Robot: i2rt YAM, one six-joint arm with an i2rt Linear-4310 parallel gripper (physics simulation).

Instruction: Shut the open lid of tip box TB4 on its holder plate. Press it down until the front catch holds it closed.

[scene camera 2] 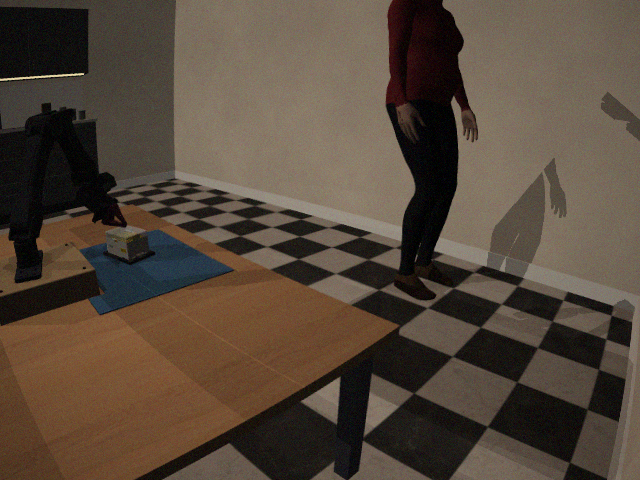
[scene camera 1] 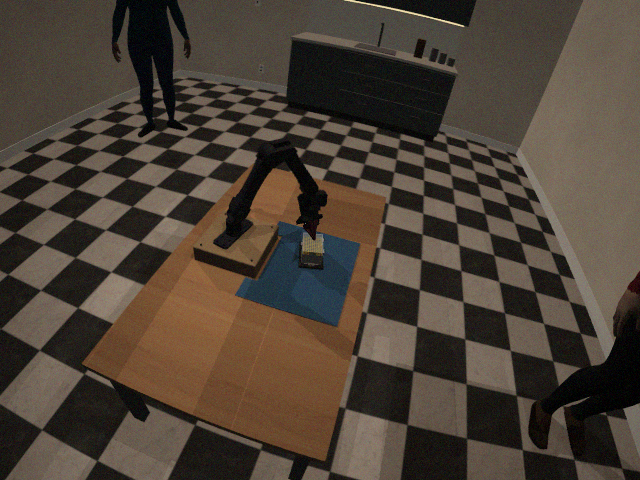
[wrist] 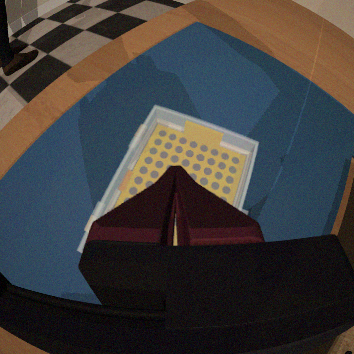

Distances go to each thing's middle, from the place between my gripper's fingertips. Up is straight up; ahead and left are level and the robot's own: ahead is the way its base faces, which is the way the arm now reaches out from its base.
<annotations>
My gripper is now 3 cm above the clear lid (wrist: 220, 160).
</annotations>
